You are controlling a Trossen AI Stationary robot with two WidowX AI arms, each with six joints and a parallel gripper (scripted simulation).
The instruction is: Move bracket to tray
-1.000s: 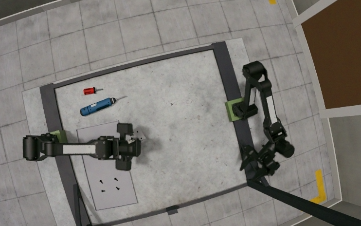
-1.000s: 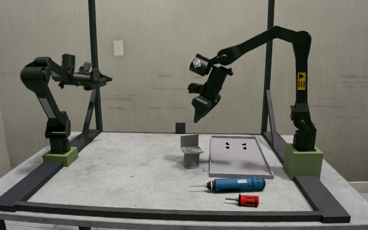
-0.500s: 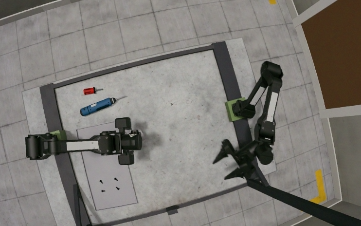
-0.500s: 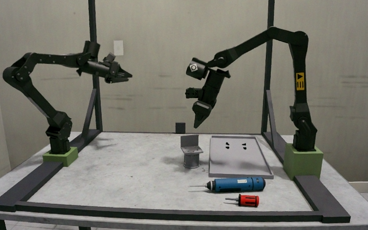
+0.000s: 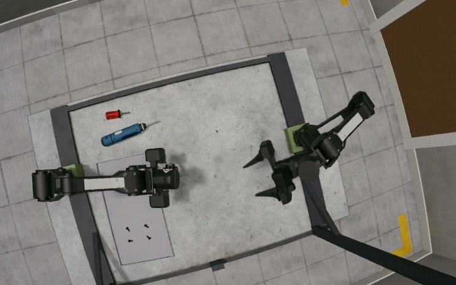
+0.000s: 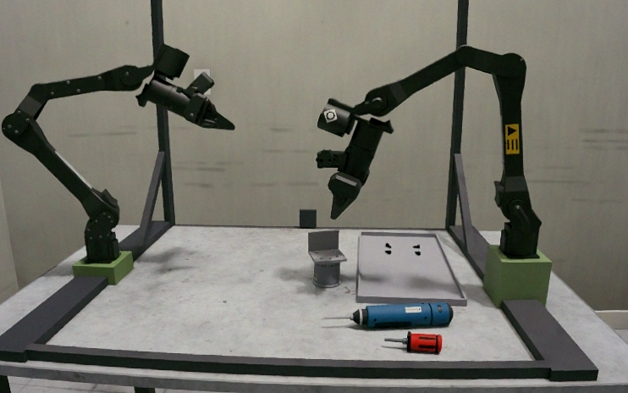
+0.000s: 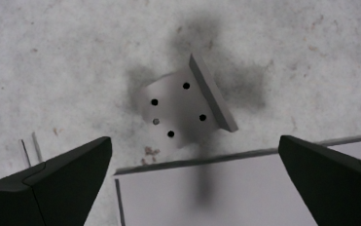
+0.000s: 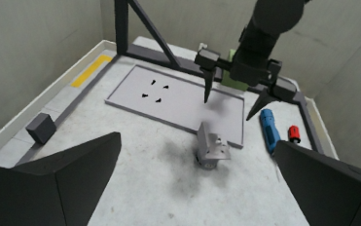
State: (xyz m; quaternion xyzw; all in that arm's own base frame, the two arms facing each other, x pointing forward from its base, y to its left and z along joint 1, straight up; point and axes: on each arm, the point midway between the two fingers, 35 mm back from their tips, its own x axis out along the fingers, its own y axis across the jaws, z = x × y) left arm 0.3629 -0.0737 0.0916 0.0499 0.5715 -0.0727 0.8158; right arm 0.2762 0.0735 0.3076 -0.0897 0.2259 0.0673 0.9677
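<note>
Now: the grey l-shaped bracket 1 cm ahead of my left hand, 3 cm to the right of it and 12 cm below it. The rest, counted from my left hand: red stubby screwdriver 26 cm ahead, 14 cm to the left, 18 cm below; then flat grey tray 11 cm behind, 15 cm to the left, 19 cm below; then grey cylindrical joint module 1 cm ahead, 3 cm to the right, 16 cm below.
</note>
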